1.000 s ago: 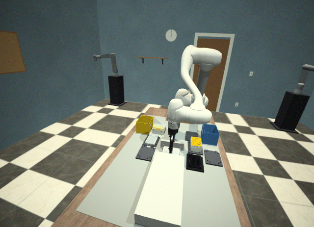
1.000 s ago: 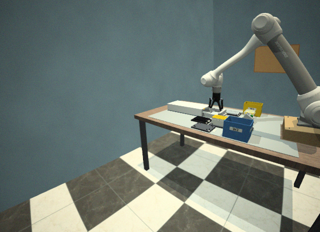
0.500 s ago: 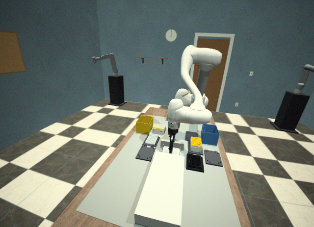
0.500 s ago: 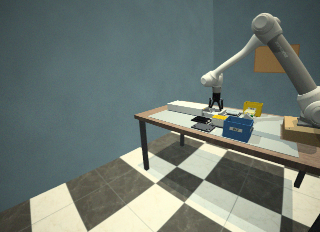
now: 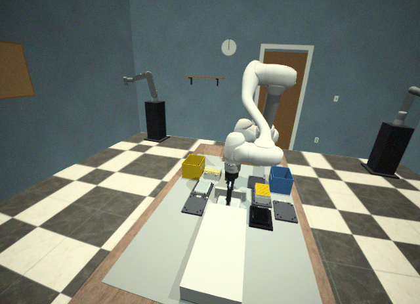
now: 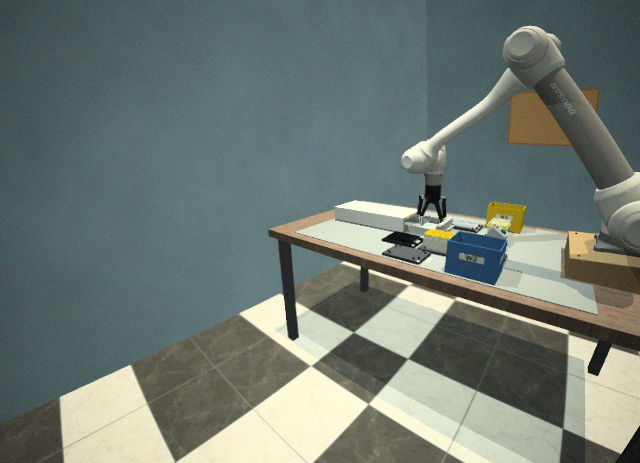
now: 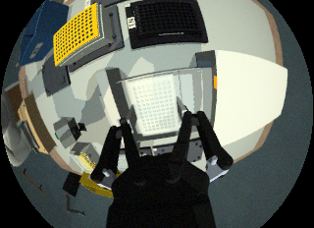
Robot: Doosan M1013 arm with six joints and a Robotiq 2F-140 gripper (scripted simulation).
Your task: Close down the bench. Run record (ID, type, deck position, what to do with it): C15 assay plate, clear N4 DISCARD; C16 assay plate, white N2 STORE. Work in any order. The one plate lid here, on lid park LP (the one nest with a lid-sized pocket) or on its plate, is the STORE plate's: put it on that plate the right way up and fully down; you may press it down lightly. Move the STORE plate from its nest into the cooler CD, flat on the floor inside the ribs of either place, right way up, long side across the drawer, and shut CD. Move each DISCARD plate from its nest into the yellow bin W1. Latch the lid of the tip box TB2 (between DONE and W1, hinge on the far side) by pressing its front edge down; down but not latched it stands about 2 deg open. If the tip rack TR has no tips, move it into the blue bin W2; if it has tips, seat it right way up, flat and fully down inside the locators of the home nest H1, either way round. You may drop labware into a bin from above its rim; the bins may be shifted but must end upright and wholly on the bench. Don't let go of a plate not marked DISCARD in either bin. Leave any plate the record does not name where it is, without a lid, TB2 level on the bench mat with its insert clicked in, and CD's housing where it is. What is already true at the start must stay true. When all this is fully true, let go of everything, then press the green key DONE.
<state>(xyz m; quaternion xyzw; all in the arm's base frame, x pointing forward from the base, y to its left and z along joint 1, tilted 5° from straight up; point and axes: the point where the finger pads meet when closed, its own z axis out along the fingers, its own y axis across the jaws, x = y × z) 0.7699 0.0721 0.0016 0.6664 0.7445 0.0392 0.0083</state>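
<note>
The clear plate lid lies 1 cm below my hand. Round my hand: black plate: 4 cm ahead, 19 cm to the left, 2 cm below; then cooler drawer: 3 cm ahead, 2 cm below; then white plate: 2 cm below.
</note>
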